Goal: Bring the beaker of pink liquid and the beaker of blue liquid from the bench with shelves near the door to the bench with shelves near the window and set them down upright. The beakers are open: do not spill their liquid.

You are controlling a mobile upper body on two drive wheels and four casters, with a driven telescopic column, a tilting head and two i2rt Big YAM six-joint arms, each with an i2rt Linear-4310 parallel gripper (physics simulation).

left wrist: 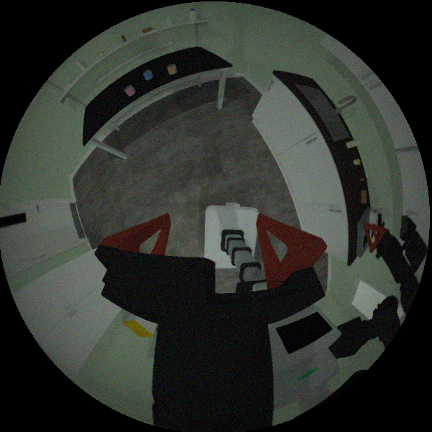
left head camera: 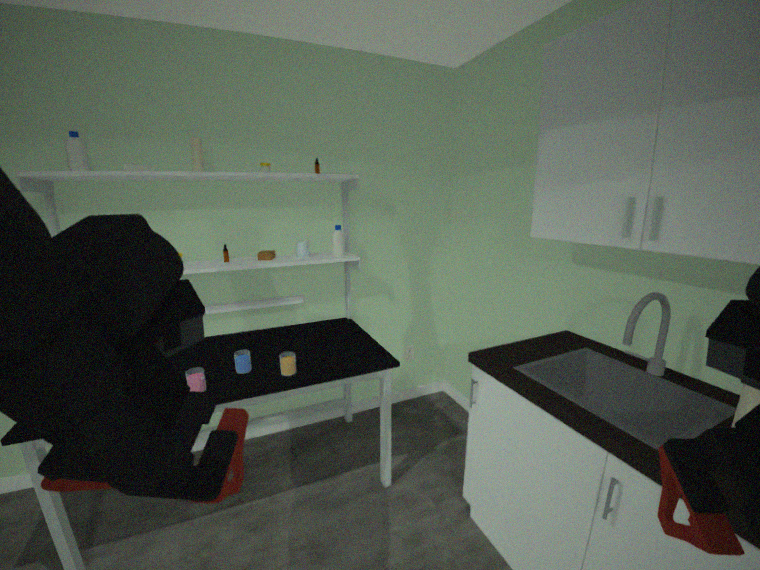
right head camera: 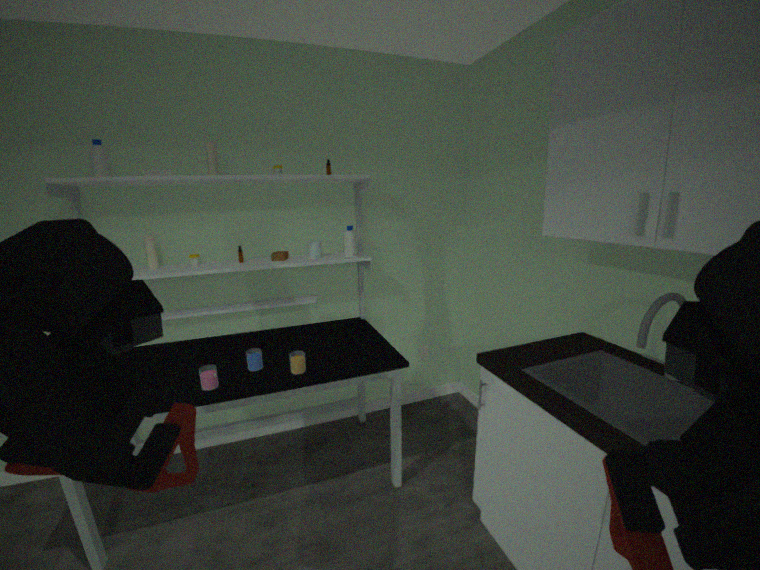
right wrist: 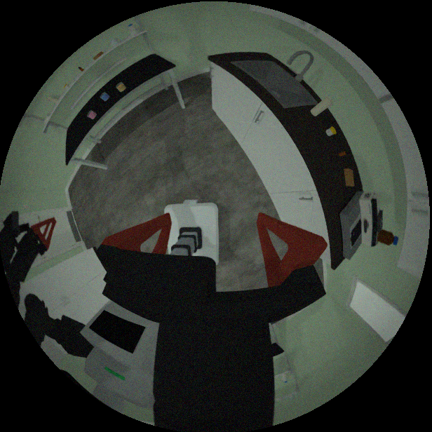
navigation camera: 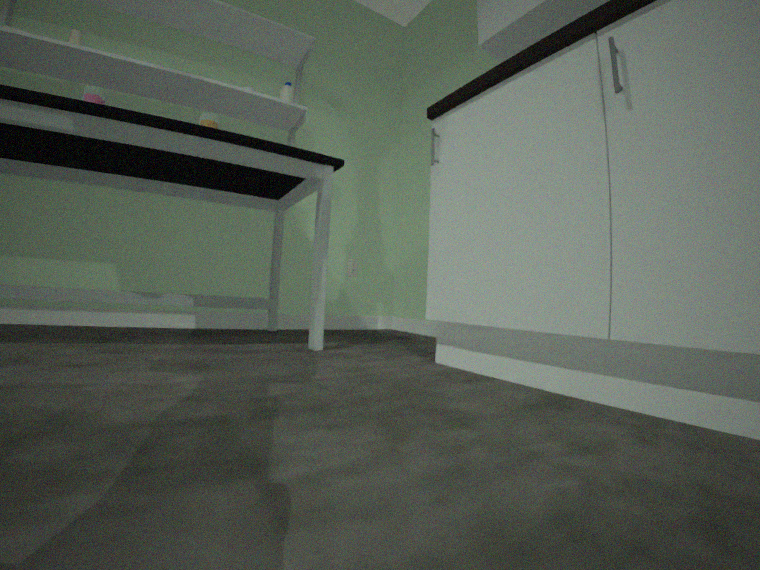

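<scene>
The beaker of pink liquid (left head camera: 196, 380) (right head camera: 208, 378) (left wrist: 130, 91) (right wrist: 92, 115) (navigation camera: 93, 98) and the beaker of blue liquid (left head camera: 243, 362) (right head camera: 254, 360) (left wrist: 148, 75) (right wrist: 104, 96) stand upright on the black-topped bench (left head camera: 331, 343) (right head camera: 343, 343) (left wrist: 200, 57) (right wrist: 150, 65) under wall shelves, blue right of pink. My left gripper (left wrist: 213, 218) is open and empty, in the air well short of the bench. My right gripper (right wrist: 213, 217) is open and empty, farther right, near the sink counter. The window-side bench is not clearly visible.
A beaker of orange liquid (left head camera: 287, 364) (right head camera: 297, 363) stands right of the blue one. Shelves (left head camera: 276, 263) with bottles hang above. A sink counter (left head camera: 521, 377) (right head camera: 527, 383) with white cabinets (navigation camera: 521, 214) runs along the right. A window (left wrist: 369, 299) (right wrist: 377, 310) shows in both wrist views.
</scene>
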